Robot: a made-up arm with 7 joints. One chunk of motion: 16 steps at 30 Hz.
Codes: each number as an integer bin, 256 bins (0 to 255) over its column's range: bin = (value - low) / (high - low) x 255, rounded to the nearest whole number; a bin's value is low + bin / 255 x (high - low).
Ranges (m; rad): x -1..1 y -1..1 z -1..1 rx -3.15..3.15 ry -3.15..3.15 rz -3.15..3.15
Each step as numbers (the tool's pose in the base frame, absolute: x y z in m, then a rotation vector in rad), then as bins.
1 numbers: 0.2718 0.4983 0.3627 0.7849 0.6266 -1.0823
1 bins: 162 191 174 159 153 84
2 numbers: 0.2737 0.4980 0.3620 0.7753 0.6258 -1.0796
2 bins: 162 191 174 159 153 84
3 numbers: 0.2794 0.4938 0.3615 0.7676 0.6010 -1.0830
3 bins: 163 190 174 159 152 84
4 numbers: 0.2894 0.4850 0.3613 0.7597 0.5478 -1.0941
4 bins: 164 189 174 158 150 83
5 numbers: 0.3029 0.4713 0.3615 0.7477 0.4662 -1.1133
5 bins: 166 188 174 158 146 82
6 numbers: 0.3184 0.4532 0.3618 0.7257 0.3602 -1.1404
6 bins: 168 185 174 157 142 81
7 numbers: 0.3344 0.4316 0.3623 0.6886 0.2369 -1.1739
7 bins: 170 183 174 155 137 80
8 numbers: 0.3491 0.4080 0.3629 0.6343 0.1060 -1.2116
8 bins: 172 180 174 153 132 78
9 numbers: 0.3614 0.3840 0.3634 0.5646 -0.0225 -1.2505
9 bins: 174 176 174 150 127 77
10 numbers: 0.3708 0.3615 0.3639 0.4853 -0.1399 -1.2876
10 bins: 175 174 174 147 122 75
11 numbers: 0.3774 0.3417 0.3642 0.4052 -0.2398 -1.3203
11 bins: 176 171 174 144 118 74
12 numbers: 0.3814 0.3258 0.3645 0.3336 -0.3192 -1.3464
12 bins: 176 169 174 141 115 73
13 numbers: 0.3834 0.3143 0.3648 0.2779 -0.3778 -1.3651
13 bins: 176 168 174 139 112 72
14 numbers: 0.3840 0.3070 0.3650 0.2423 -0.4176 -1.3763
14 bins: 176 167 174 137 111 72
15 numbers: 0.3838 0.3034 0.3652 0.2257 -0.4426 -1.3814
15 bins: 176 166 174 137 110 72
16 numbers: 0.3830 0.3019 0.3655 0.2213 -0.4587 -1.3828
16 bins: 176 166 174 136 109 72
